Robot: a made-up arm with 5 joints. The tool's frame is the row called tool. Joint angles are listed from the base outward. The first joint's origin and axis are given. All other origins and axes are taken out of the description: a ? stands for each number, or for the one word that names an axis. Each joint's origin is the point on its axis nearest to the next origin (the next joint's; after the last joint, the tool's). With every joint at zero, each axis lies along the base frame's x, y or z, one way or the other. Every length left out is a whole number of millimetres.
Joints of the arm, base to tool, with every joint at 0 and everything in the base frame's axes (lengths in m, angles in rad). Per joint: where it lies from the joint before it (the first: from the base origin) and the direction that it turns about. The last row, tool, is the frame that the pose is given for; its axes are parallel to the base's.
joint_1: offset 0 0.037 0.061 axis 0 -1 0
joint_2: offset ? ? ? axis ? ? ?
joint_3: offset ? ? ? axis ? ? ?
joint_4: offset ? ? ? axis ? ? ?
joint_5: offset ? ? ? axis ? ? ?
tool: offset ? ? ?
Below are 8 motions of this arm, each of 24 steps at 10 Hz.
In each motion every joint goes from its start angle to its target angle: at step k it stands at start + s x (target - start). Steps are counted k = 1, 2, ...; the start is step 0. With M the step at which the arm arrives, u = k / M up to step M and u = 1 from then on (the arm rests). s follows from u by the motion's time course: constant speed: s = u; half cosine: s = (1 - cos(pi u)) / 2; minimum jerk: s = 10 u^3 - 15 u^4 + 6 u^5.
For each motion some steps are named. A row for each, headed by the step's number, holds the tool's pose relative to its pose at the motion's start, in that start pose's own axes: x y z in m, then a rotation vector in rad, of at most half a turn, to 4 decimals.
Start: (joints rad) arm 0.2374 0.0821 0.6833 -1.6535 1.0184
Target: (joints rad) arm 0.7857 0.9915 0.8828 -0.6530 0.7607
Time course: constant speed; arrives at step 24
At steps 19, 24:
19: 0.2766 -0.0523 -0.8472 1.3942 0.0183 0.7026
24: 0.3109 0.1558 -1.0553 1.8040 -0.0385 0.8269

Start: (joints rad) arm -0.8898 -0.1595 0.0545 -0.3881 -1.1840
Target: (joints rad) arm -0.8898 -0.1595 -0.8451 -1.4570 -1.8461
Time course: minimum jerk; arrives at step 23
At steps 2, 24:
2: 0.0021 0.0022 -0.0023 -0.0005 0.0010 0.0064
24: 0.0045 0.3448 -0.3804 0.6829 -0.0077 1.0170

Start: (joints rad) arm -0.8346 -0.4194 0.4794 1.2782 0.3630
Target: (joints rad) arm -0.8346 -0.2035 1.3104 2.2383 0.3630
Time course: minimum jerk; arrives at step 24
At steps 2, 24:
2: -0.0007 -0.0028 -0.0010 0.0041 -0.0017 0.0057
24: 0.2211 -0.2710 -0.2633 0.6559 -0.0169 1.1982

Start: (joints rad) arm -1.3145 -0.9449 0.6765 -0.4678 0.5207
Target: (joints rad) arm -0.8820 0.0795 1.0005 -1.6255 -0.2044
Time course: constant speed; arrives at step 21
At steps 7, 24:
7: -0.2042 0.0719 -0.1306 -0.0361 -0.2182 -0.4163
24: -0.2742 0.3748 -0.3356 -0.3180 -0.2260 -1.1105

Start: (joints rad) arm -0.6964 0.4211 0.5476 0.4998 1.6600
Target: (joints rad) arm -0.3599 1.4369 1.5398 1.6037 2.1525
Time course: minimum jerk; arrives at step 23
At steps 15, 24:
15: 0.5200 -0.3441 -0.2872 -0.7811 -0.7286 1.1940
24: 0.6536 -0.3163 -0.2932 -1.1147 -1.0232 1.3151

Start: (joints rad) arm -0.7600 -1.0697 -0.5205 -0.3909 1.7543
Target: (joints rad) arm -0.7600 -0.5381 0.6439 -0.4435 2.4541
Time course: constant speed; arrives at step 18
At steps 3, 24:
3: 0.0430 -0.0415 -0.0831 0.0225 -0.0764 0.0798
24: 0.5423 -0.0847 -0.3304 0.1545 -0.3504 0.6647

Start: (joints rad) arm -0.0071 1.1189 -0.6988 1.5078 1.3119
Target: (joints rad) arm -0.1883 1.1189 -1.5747 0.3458 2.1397
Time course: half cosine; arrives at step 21
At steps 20, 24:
20: 0.1376 -0.0235 0.0537 1.0250 1.2367 -0.8259
24: 0.1387 -0.0245 0.0536 1.0317 1.2457 -0.8278

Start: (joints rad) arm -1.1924 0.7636 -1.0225 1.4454 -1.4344
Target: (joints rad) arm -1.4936 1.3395 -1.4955 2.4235 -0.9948
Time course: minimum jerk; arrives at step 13
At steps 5, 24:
5: -0.0248 -0.1355 -0.0676 -0.1115 0.2416 -0.4515
24: -0.3016 -0.2949 -0.0781 -0.2737 0.5830 -1.5756

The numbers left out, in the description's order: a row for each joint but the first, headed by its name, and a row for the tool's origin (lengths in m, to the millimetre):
joint_2: xyz -0.169 0 0.175, axis 1 0 0
joint_3: xyz 0 -0.246 0.114, axis 0 -1 0
joint_4: xyz 0.046 0 0.179, axis 1 0 0
joint_5: xyz 0 -0.184 0.322, axis 0 1 0
tool: xyz 0.008 0 0.208

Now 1 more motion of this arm.
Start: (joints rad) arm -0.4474 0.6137 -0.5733 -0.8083 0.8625
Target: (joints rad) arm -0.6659 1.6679 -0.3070 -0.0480 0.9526
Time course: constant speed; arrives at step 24
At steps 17, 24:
17: 0.5683 -0.2296 -0.3502 0.6671 -0.1492 1.0761
24: 0.8312 -0.0737 -0.4896 0.9502 -0.1986 1.5288

